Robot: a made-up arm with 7 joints.
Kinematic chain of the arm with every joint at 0, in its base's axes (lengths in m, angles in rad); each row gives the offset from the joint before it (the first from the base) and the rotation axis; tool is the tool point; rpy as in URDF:
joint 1: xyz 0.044 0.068 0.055 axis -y
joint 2: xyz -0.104 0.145 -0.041 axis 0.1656 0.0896 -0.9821
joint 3: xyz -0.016 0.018 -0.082 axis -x
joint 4: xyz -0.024 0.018 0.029 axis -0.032 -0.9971 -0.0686
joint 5: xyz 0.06 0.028 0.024 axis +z
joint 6: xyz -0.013 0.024 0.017 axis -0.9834 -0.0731 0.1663
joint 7: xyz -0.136 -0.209 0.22 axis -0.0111 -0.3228 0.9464
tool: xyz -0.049 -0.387 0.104 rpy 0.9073 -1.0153 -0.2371
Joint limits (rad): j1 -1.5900..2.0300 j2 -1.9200..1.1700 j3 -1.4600..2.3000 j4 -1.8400..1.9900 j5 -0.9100..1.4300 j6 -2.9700..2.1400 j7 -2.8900..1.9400
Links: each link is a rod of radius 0.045 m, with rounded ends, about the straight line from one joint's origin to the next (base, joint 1, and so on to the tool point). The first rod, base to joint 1, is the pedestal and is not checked.
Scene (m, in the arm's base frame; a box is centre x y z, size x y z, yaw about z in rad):
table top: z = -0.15
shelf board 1: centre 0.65 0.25 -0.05 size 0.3 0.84 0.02 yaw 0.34
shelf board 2: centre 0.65 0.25 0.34 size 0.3 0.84 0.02 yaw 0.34
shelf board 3: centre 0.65 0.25 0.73 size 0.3 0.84 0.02 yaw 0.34
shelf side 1: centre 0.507 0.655 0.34 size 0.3 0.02 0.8 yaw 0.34
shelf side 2: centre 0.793 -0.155 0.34 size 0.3 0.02 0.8 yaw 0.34
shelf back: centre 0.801 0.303 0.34 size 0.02 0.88 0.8 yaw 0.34
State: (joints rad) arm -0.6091 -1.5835 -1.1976 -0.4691 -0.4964 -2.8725 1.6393
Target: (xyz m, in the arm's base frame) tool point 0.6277 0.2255 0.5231
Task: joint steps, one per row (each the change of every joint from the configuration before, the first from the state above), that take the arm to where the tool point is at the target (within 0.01 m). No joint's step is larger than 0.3 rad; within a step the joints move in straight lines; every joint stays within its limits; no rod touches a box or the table.
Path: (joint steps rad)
1: -0.0632 0.0346 -0.0437 -0.1107 0.0089 0.0132 -0.2685
2: -0.0632 0.0346 -0.0438 -0.1108 0.0090 0.0133 -0.2686
3: -0.0632 0.0346 -0.0437 -0.1107 0.0089 0.0132 -0.2685
4: -0.0632 0.0345 -0.0437 -0.1108 0.0090 0.0133 -0.2685
5: -0.0632 0.0346 -0.0438 -0.1107 0.0089 0.0132 -0.2685
6: -0.0632 0.0346 -0.0437 -0.1108 0.0090 0.0133 -0.2686
7: -0.1504 0.2449 0.0000 -0.1334 -0.1168 -0.0443 -0.0879
8: -0.1505 0.2449 0.0000 -0.1334 -0.1169 -0.0442 -0.0879
9: -0.1504 0.2449 0.0000 -0.1334 -0.1168 -0.0443 -0.0880
10: -0.1504 0.2449 0.0000 -0.1334 -0.1168 -0.0442 -0.0879

